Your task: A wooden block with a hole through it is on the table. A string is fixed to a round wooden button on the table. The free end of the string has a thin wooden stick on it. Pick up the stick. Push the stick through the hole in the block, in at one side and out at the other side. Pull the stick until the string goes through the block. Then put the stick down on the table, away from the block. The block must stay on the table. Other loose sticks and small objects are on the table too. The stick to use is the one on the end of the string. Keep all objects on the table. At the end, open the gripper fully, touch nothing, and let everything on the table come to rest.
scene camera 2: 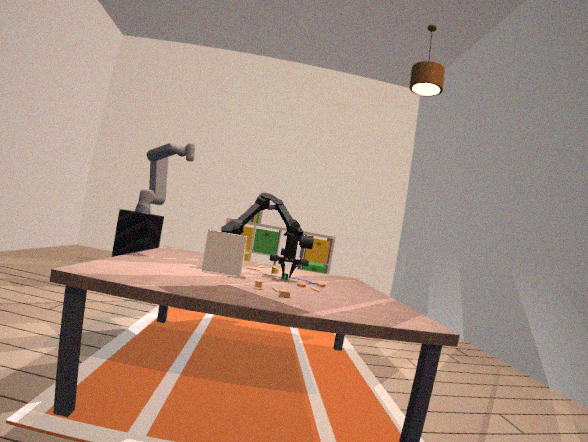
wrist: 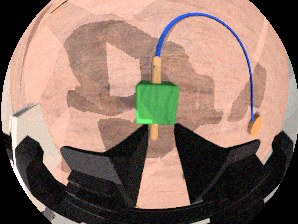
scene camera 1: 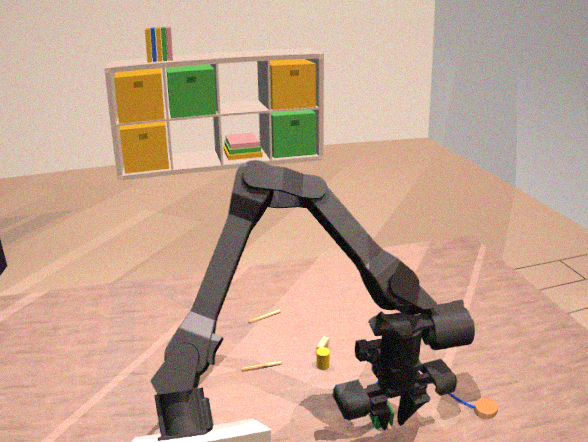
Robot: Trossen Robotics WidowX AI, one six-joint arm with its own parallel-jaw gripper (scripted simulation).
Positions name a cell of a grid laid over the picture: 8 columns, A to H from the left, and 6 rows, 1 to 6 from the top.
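Green block (wrist: E3) visible. Gripper (scene camera 1: F6) visible, also in the wrist view (wrist: E4).
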